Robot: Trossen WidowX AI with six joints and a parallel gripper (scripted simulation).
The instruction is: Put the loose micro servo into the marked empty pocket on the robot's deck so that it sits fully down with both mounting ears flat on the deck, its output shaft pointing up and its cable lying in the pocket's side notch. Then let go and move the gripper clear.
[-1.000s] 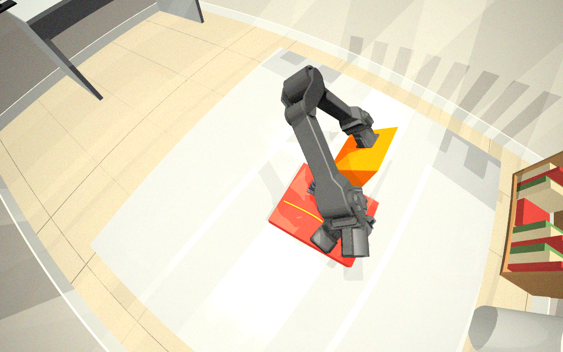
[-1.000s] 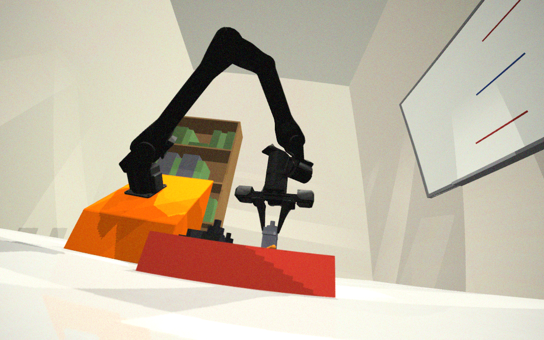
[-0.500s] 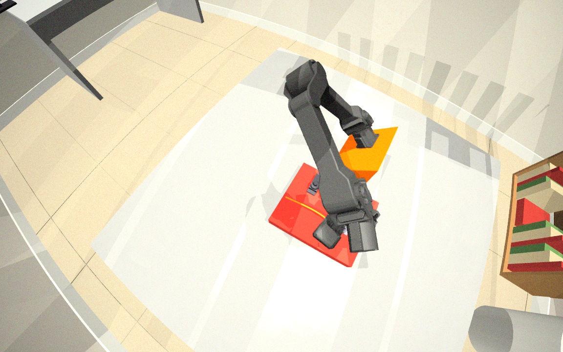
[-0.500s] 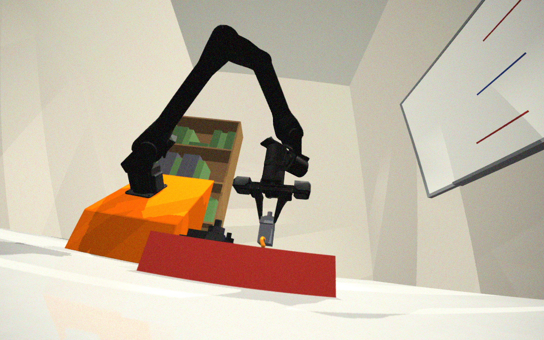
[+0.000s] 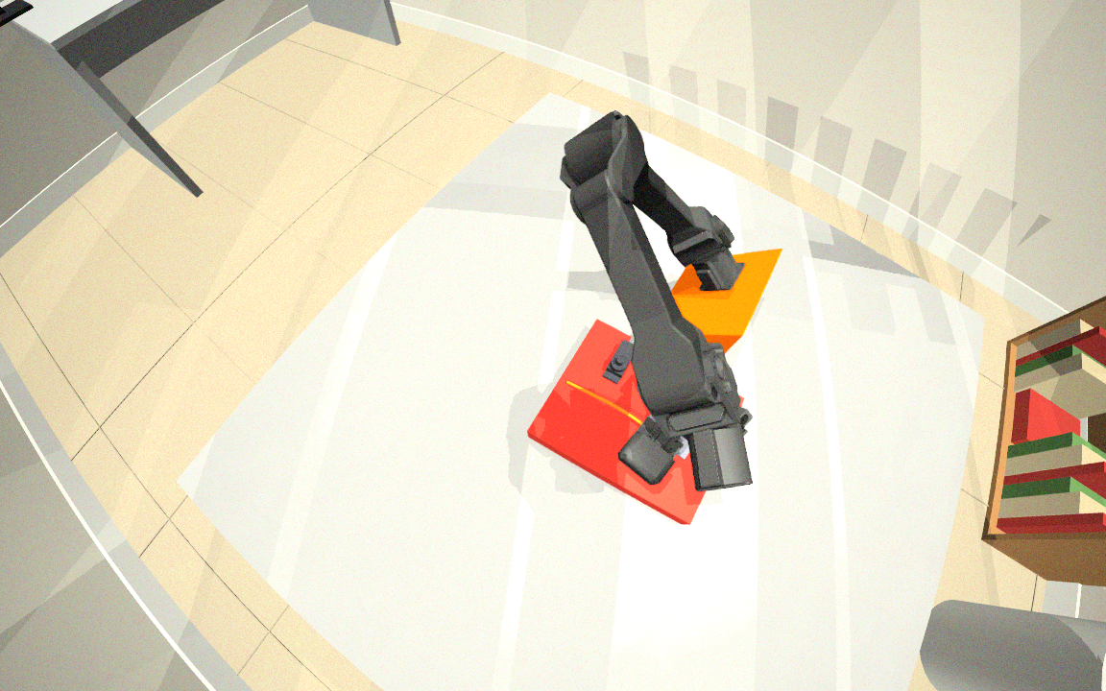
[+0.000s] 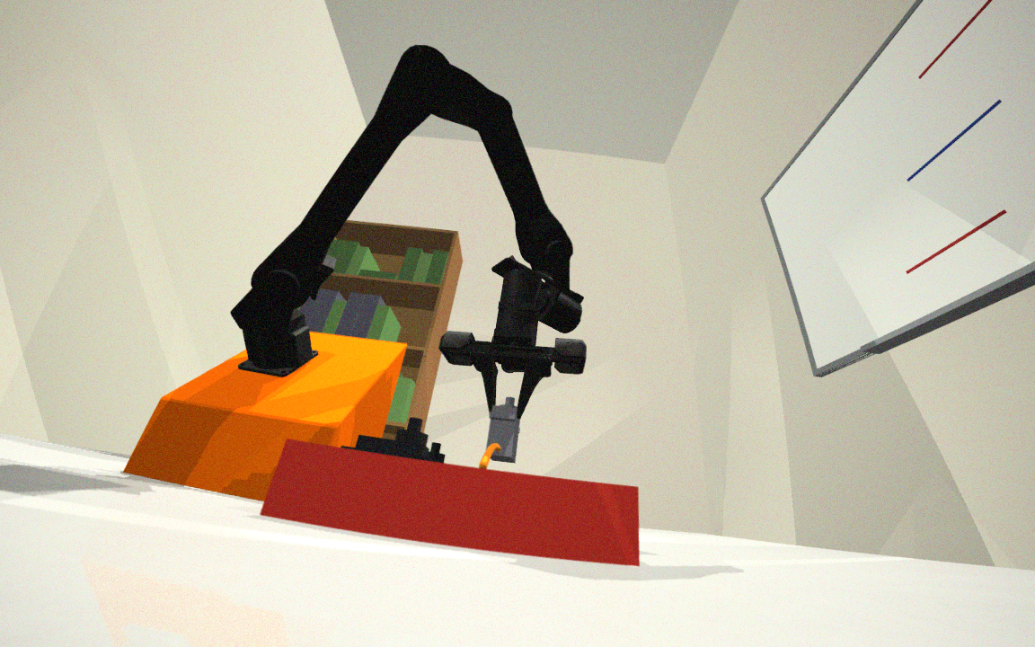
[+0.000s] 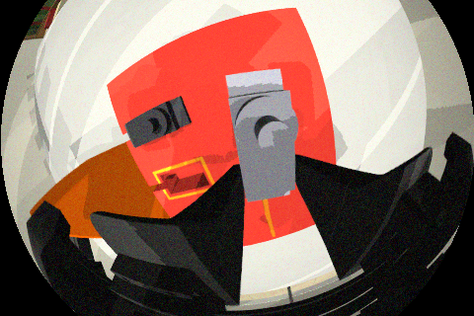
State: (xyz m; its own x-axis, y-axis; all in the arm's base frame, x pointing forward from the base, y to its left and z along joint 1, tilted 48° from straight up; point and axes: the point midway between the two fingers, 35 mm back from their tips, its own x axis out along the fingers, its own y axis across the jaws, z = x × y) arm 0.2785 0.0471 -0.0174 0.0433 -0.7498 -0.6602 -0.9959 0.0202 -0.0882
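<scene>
Right now the red deck is 10 cm below my gripper tip, 3 cm to the right of it and 2 cm ahead of it.
</scene>
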